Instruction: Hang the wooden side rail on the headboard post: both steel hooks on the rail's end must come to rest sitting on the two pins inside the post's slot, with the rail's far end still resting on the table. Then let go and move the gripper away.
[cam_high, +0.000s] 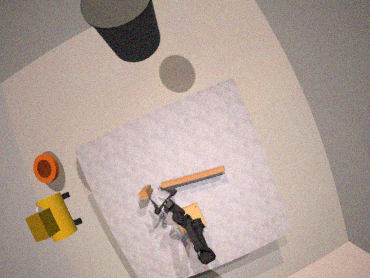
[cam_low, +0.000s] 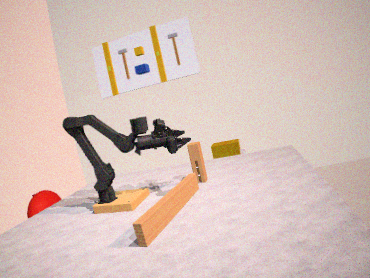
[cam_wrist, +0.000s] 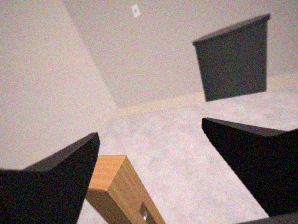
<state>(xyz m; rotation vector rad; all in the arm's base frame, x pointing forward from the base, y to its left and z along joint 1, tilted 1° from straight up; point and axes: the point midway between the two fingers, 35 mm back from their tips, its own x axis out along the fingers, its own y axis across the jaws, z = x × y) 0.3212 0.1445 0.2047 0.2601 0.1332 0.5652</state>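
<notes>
The wooden headboard post is 140 mm below my gripper tip, 80 mm to the left of it and 10 mm behind it.
</notes>
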